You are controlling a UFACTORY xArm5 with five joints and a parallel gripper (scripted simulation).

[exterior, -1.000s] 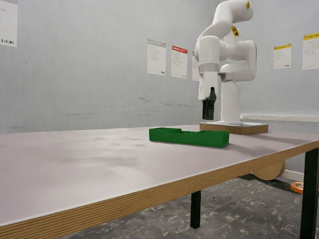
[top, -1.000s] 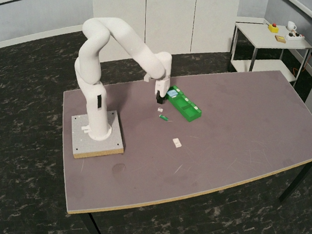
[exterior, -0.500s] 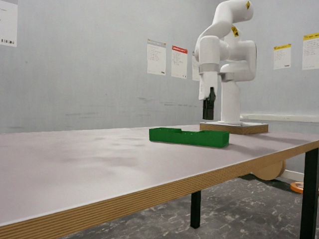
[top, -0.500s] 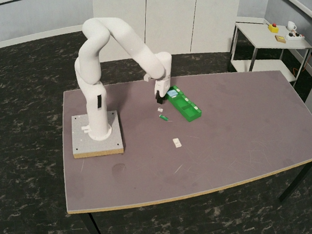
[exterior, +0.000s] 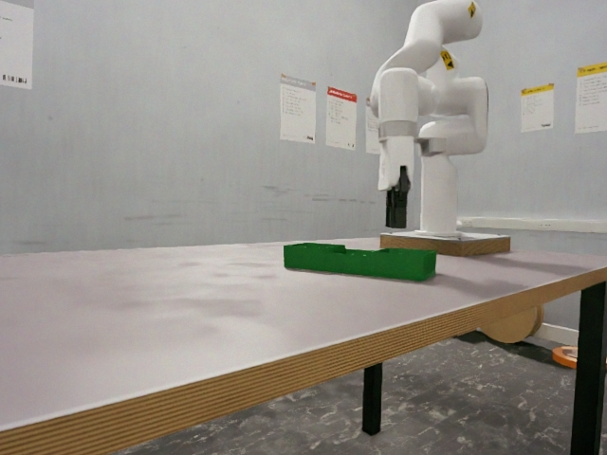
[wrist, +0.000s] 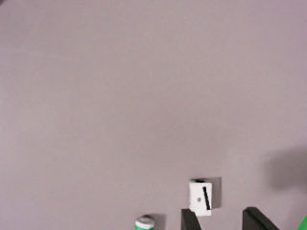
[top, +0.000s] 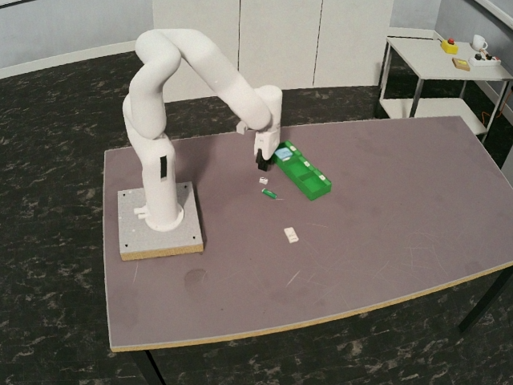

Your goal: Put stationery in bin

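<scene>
My gripper is now 90 mm to the right of the light blue block, 90 mm short of it and 70 mm above it. From my hand the other things lie so: long green bin (130 mm ahead, 70 mm below, 20 mm to the left); then flat white piece (240 mm to the right, 90 mm below, 20 mm ahead); then green marker (90 mm below, 60 mm to the right).
</scene>
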